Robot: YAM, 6 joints.
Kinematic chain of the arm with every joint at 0, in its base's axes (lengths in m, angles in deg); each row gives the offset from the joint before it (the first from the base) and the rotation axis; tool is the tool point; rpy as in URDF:
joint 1: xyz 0 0 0.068 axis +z
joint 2: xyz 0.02 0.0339 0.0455 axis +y
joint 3: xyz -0.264 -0.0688 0 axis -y
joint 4: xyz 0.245 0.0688 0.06 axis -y
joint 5: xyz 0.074 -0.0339 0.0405 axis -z
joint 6: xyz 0.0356 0 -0.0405 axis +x
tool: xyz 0 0 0 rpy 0 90 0
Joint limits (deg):
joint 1: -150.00..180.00
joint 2: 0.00..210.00
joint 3: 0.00..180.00
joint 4: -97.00..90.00
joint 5: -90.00..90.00
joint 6: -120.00..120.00
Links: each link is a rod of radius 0.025 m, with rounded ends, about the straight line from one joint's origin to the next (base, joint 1, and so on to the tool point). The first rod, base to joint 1, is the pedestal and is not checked.
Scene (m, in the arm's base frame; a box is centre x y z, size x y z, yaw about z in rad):
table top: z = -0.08
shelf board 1: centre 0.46 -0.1 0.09 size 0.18 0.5 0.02 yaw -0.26
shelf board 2: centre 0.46 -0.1 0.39 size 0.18 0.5 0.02 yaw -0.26
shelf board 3: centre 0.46 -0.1 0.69 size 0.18 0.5 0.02 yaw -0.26
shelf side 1: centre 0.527 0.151 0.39 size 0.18 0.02 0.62 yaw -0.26
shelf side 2: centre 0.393 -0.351 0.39 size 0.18 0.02 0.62 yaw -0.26
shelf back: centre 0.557 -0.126 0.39 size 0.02 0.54 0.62 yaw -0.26
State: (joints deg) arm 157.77 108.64 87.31 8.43 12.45 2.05
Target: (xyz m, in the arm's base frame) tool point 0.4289 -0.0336 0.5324
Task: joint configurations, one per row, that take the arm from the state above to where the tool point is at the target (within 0.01 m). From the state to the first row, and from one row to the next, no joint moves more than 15 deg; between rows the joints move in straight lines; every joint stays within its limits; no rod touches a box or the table.
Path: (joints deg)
1: 160.56 95.78 96.69 10.84 12.43 2.05
2: 163.35 82.91 106.07 13.26 12.41 2.05
3: 166.14 70.05 115.46 15.67 12.38 2.05
4: 168.93 57.18 124.84 18.08 12.36 2.05
5: 171.72 44.32 134.22 20.50 12.34 2.05
6: 174.51 31.45 143.60 22.91 12.32 2.05

